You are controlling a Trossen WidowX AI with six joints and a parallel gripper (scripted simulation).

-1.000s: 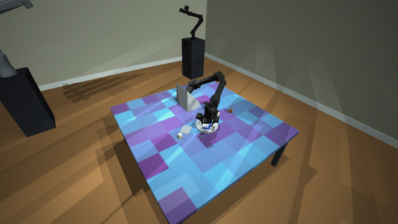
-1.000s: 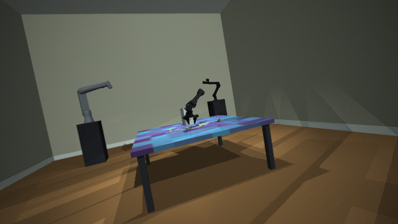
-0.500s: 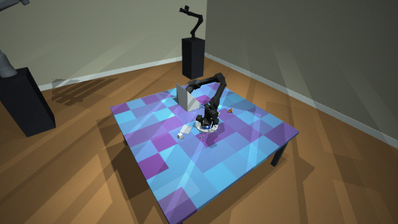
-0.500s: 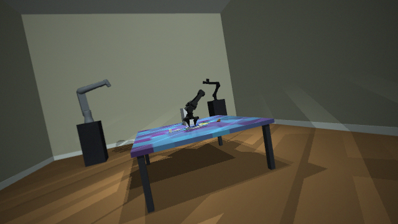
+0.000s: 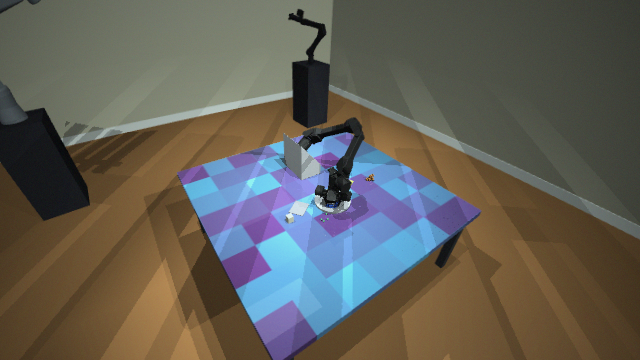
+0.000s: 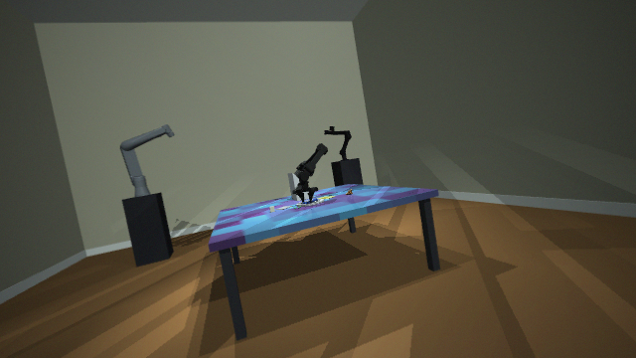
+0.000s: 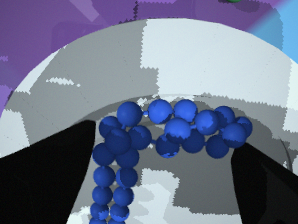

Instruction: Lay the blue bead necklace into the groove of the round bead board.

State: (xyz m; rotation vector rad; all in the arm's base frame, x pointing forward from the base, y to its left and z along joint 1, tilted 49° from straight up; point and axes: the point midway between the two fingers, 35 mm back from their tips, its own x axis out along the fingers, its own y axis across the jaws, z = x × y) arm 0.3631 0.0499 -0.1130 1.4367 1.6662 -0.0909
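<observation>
Right now my gripper tip is 4 cm to the right of the round white bead board, 4 cm past it and 1 cm above it. The rest, counted from my gripper tip: cream cube: 24 cm to the right, 5 cm behind; yellow patch: 20 cm to the left, 14 cm behind, 1 cm below; flat grey square: 14 cm to the right, 10 cm behind, 1 cm below.
</observation>
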